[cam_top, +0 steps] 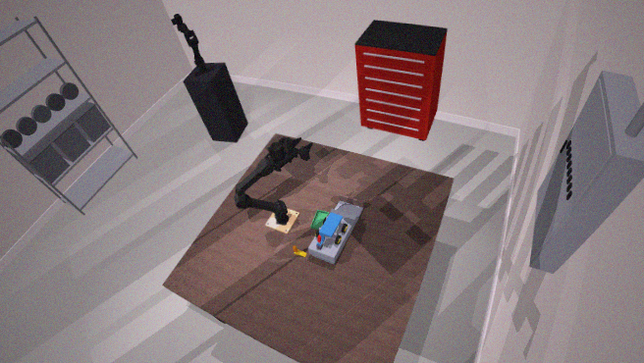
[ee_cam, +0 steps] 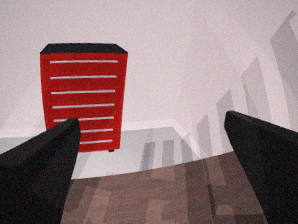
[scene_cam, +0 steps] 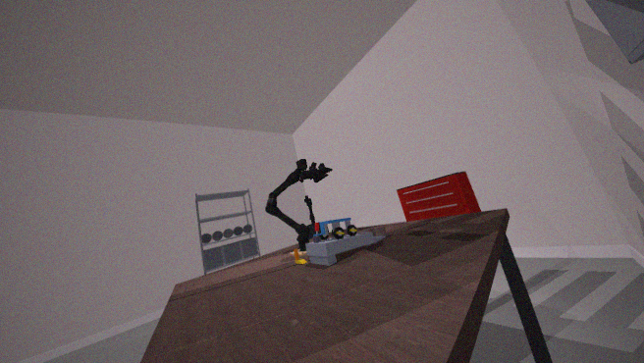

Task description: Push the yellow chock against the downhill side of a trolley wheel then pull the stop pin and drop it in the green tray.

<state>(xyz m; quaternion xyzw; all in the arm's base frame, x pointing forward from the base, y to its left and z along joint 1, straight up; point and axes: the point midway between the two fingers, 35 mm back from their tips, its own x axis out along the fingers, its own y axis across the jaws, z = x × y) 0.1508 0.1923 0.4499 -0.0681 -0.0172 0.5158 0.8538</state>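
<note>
Right now my gripper tip is 41 cm to the left of the yellow chock and 44 cm above it. Also, from my gripper tip: green tray: 5 cm ahead, 18 cm to the right, 47 cm below; stop pin: 12 cm ahead, 38 cm to the right, 33 cm below; blue trolley: 16 cm ahead, 29 cm to the right, 35 cm below.
</note>
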